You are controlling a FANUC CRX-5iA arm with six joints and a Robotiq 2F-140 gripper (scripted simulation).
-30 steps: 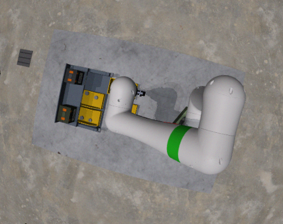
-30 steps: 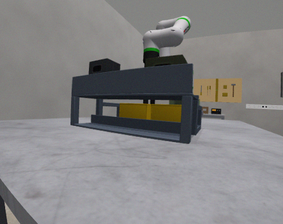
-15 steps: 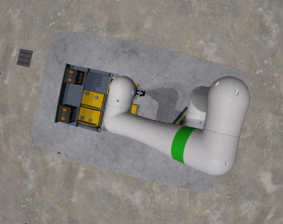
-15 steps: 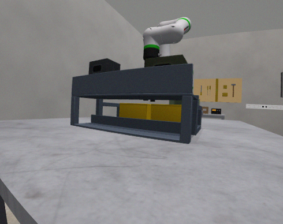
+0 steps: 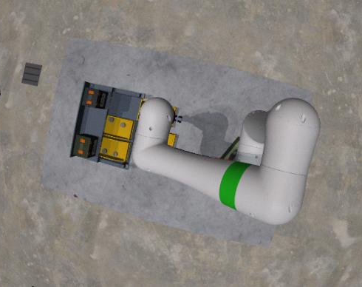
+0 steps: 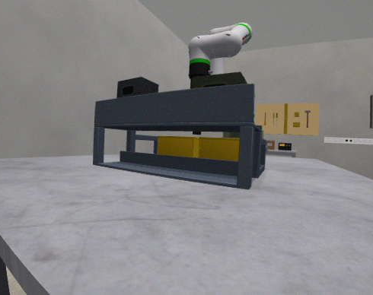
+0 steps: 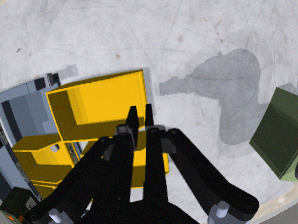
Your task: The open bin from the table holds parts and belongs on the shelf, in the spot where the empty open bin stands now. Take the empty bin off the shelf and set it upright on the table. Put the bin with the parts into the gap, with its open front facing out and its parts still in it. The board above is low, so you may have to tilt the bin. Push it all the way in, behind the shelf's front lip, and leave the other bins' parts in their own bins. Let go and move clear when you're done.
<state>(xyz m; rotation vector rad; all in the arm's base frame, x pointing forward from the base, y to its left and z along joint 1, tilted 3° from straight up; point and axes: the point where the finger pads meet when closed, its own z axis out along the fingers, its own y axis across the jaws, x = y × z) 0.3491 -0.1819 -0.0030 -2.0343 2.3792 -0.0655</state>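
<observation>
Right now the grey part is 120 mm below my hand, 120 mm ahead of it and 90 mm to the left of it. From my hand the other things lie so: dark shelf: 310 mm ahead, 70 mm below, 60 mm to the left; then black box: 360 mm ahead, 60 mm to the right, 20 mm above.
</observation>
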